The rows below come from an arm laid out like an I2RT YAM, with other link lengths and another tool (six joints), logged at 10 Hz.
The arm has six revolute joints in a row. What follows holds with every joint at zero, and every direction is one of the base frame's.
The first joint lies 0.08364 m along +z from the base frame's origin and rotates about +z.
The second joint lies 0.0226 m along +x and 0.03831 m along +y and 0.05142 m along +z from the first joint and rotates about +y.
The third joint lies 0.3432 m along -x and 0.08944 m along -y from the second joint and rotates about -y.
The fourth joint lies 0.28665 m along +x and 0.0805 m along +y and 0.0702 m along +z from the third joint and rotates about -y.
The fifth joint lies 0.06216 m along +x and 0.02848 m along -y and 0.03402 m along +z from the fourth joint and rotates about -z.
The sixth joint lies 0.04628 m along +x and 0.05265 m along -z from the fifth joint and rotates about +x.
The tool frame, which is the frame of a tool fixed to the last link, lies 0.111 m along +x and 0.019 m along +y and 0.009 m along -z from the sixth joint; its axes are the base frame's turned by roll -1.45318, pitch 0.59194 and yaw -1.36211 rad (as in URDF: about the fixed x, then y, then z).
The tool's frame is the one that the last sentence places.
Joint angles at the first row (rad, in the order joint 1, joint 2, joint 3, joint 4, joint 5, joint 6):
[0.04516 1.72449 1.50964 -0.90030 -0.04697 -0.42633]
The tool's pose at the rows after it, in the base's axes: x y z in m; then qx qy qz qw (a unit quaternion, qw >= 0):
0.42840 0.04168 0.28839 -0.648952 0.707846 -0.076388 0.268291
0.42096 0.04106 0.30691 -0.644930 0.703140 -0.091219 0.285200
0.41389 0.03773 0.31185 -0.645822 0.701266 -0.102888 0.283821
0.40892 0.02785 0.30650 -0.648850 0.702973 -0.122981 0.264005
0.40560 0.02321 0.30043 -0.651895 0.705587 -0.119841 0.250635
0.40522 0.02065 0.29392 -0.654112 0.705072 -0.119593 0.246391
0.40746 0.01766 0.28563 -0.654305 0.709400 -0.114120 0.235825
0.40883 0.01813 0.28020 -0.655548 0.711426 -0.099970 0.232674
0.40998 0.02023 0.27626 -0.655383 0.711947 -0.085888 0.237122
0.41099 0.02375 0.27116 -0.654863 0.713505 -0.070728 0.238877
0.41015 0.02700 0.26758 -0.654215 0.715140 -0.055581 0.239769
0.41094 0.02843 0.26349 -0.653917 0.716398 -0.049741 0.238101
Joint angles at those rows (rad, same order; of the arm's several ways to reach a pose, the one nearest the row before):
[0.04454 1.68760 1.51991 -0.91066 -0.05055 -0.41584]
[0.04448 1.64104 1.51900 -0.90970 -0.04841 -0.41141]
[0.04448 1.61333 1.50392 -0.90945 -0.02994 -0.41884]
[0.04184 1.59900 1.47506 -0.90081 0.02257 -0.43830]
[0.03424 1.60288 1.46587 -0.91293 0.03023 -0.45079]
[0.02889 1.60404 1.44689 -0.89925 0.03154 -0.46104]
[0.02291 1.62379 1.44578 -0.90267 0.03515 -0.46389]
[0.01648 1.64209 1.45215 -0.91458 0.01538 -0.46659]
[0.01039 1.65278 1.45197 -0.91570 -0.01371 -0.46625]
[0.00929 1.66673 1.45243 -0.91985 -0.03839 -0.46090]
[0.00801 1.67632 1.45311 -0.92977 -0.06208 -0.45624]
[0.00916 1.68517 1.45069 -0.92883 -0.06783 -0.45305]

